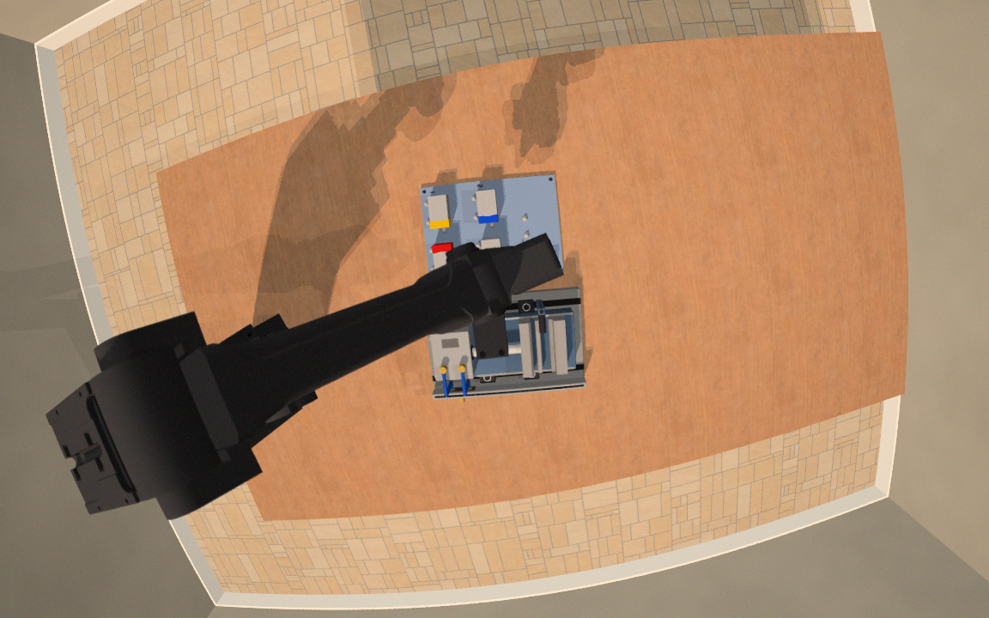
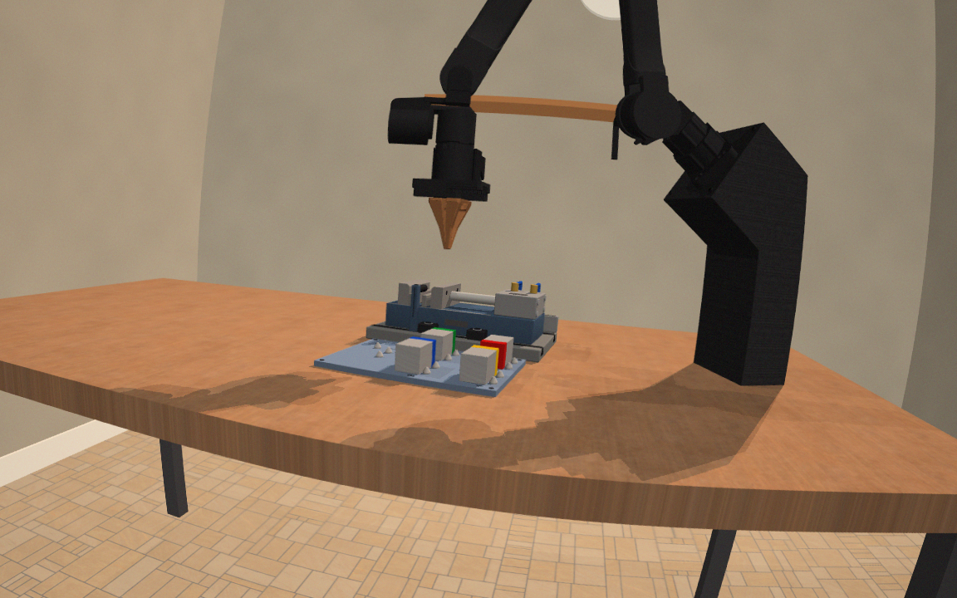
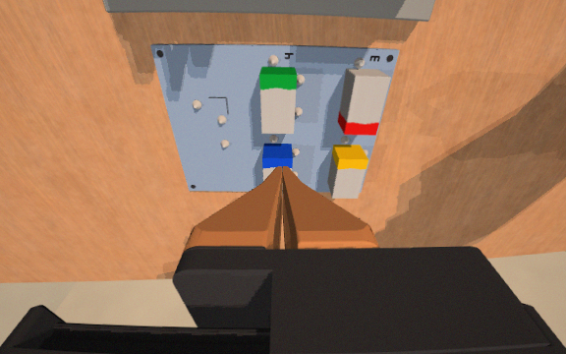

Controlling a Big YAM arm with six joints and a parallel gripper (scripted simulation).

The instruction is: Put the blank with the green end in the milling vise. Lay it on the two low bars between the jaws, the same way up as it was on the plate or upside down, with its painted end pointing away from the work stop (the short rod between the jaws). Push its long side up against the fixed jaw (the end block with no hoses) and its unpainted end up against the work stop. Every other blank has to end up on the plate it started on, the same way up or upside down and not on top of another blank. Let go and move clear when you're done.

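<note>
The green-ended blank lies 15 cm below my hand. Round my hand: blue-ended blank (15 cm below, 9 cm to the left, 3 cm behind); then red-ended blank (15 cm below, 8 cm behind, 3 cm to the right); then blue pin plate (17 cm below, 5 cm to the left, 1 cm behind).
</note>
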